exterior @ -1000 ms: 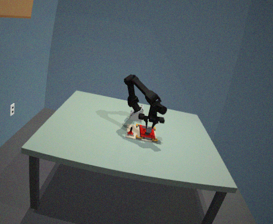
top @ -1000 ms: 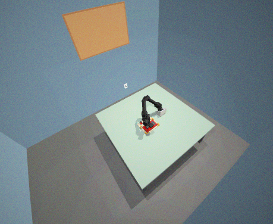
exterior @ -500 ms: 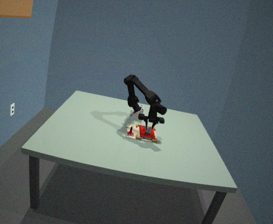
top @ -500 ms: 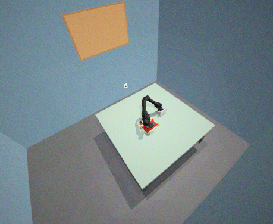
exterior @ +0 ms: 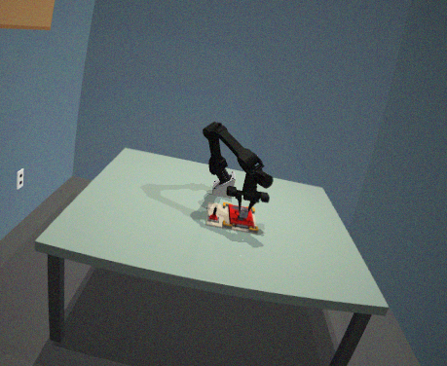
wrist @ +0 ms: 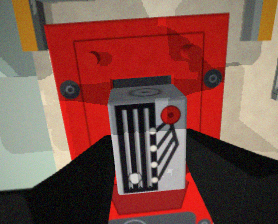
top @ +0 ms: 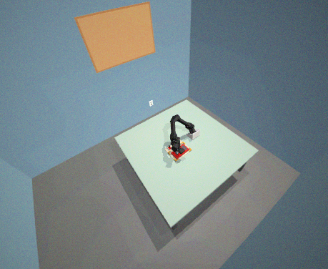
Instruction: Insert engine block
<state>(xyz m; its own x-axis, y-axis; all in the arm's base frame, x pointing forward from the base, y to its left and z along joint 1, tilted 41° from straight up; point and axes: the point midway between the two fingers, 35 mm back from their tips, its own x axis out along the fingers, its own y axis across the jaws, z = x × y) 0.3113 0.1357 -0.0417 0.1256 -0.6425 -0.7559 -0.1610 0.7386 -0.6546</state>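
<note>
Right now the grey engine block is 1 cm below my gripper tip. The rest, counted from my gripper tip: grey holder (4 cm ahead, 12 cm to the right, 2 cm below); then pale base plate (3 cm behind, 3 cm to the right, 5 cm below).
</note>
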